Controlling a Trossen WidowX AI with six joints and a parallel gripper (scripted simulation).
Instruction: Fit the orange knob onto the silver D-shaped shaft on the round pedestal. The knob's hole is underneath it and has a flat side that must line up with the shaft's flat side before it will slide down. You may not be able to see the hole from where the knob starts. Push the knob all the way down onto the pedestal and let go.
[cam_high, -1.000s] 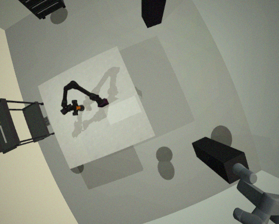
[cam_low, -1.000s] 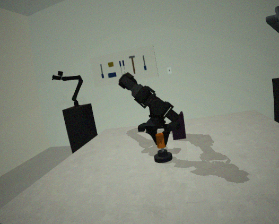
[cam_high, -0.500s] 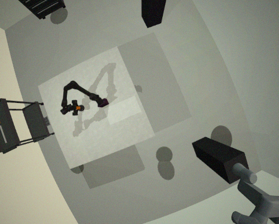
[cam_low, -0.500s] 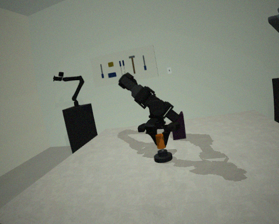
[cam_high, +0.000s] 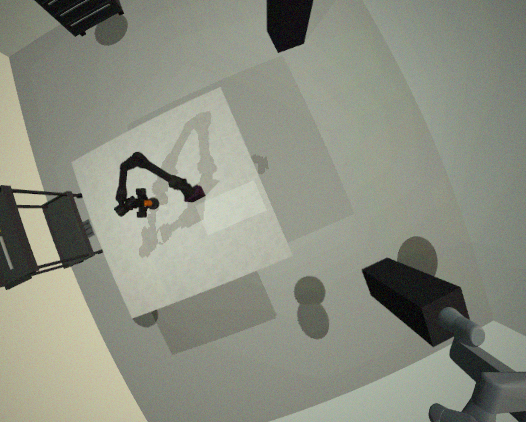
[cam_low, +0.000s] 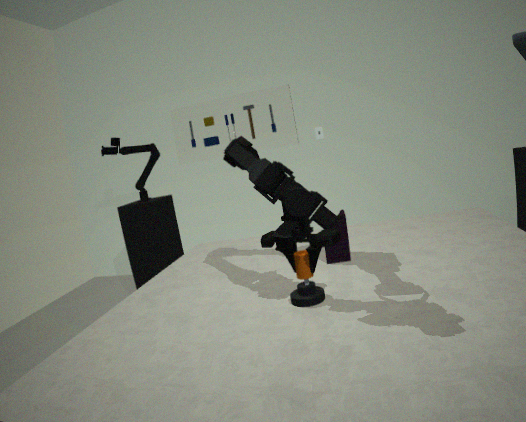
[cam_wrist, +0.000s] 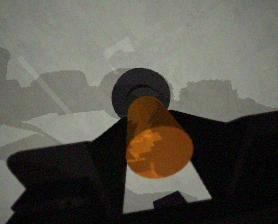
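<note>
My gripper tip is 3 cm below the orange knob. Also, from my gripper tip: round pedestal: 4 cm below.
</note>
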